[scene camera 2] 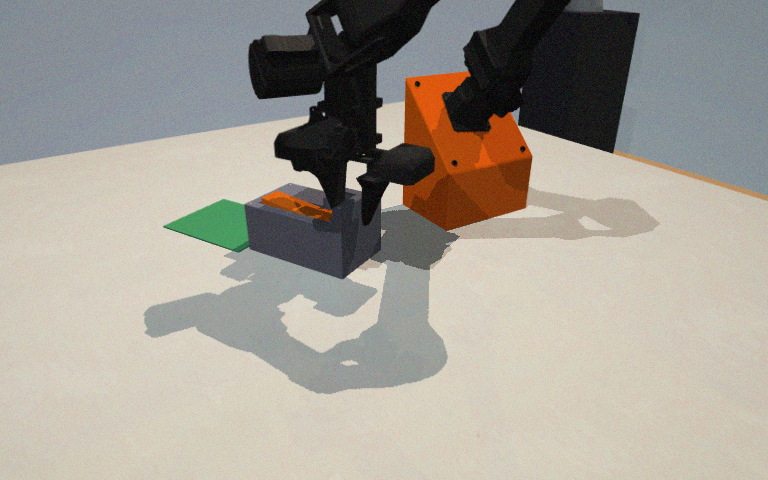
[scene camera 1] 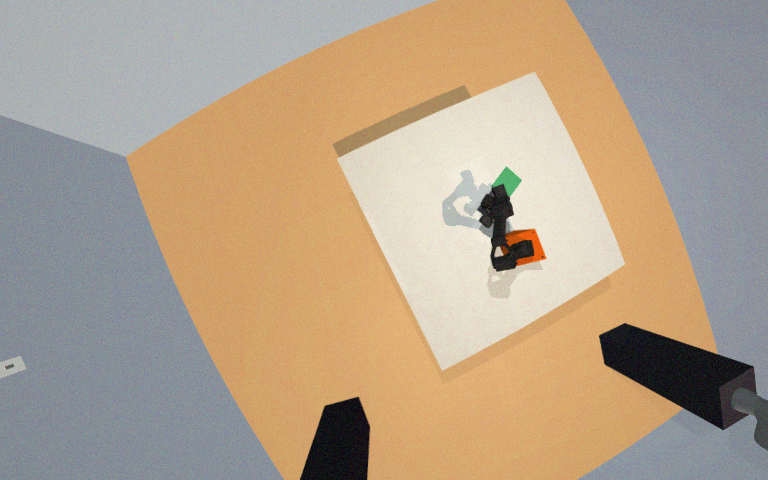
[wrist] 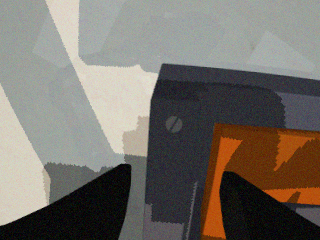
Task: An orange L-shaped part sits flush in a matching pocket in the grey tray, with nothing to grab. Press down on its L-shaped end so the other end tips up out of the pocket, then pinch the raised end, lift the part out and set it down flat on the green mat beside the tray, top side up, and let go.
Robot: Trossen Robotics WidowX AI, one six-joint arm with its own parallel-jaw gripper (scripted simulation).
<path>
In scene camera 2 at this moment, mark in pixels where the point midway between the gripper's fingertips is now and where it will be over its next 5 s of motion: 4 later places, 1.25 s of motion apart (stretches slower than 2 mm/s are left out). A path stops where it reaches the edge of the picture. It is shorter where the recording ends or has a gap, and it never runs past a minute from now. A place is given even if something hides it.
My gripper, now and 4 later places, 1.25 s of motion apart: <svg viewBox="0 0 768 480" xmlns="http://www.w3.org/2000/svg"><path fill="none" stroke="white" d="M352 221L360 221L300 146L297 195L298 183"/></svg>
</path>
